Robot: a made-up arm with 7 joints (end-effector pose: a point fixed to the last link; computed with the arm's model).
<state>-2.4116 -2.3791 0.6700 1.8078 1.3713 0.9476 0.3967</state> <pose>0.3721 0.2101 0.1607 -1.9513 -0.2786 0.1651</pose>
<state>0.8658 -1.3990 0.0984 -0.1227 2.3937 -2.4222 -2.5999</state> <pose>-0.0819 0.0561 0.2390 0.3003 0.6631 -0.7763</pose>
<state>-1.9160 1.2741 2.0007 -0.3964 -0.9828 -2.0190 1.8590</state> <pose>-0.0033 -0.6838 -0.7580 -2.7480 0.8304 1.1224</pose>
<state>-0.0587 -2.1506 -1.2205 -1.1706 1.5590 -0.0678 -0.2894</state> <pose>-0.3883 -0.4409 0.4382 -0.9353 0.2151 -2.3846</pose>
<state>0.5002 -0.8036 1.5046 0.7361 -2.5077 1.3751 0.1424</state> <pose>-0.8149 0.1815 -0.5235 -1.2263 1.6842 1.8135</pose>
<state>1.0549 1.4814 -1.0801 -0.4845 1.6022 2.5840 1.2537</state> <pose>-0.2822 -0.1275 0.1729 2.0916 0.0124 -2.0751</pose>
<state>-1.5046 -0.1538 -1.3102 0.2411 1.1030 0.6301 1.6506</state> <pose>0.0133 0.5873 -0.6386 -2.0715 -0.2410 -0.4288</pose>
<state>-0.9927 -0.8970 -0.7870 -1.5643 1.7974 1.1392 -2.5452</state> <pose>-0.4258 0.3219 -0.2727 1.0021 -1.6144 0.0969</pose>
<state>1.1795 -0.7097 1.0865 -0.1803 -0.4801 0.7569 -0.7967</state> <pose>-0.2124 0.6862 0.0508 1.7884 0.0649 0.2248</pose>
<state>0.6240 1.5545 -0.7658 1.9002 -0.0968 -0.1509 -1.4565</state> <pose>0.0309 0.2607 0.0359 -2.4047 0.4509 -1.2861</pose>
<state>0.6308 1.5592 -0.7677 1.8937 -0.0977 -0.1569 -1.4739</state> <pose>0.0298 0.2628 0.0334 -2.4001 0.4473 -1.2566</pose>
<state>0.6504 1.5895 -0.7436 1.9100 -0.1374 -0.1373 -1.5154</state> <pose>0.0252 0.2767 0.0160 -2.4209 0.5195 -1.2667</pose>
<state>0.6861 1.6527 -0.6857 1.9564 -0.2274 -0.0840 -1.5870</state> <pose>0.0218 0.3070 -0.0216 -2.4726 0.7045 -1.3164</pose>
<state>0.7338 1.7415 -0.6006 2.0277 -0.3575 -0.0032 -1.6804</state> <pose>0.0298 0.3488 -0.0766 -2.5367 1.0088 -1.3729</pose>
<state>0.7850 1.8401 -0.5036 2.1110 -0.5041 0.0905 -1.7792</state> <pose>0.0523 0.3871 -0.1411 2.4063 -1.3034 1.3081</pose>
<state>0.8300 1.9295 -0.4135 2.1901 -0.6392 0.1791 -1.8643</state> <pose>0.0789 0.4085 -0.2034 2.1386 -1.4857 1.1621</pose>
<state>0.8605 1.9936 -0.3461 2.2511 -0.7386 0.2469 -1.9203</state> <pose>0.0977 0.4127 -0.2508 1.9273 -1.5915 1.0553</pose>
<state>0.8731 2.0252 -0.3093 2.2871 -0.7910 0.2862 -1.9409</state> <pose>0.1059 0.4088 -0.2756 1.8008 -1.6318 1.0050</pose>
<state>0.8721 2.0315 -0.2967 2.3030 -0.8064 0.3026 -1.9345</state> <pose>0.1078 0.4037 -0.2820 1.7438 -1.6330 0.9982</pose>
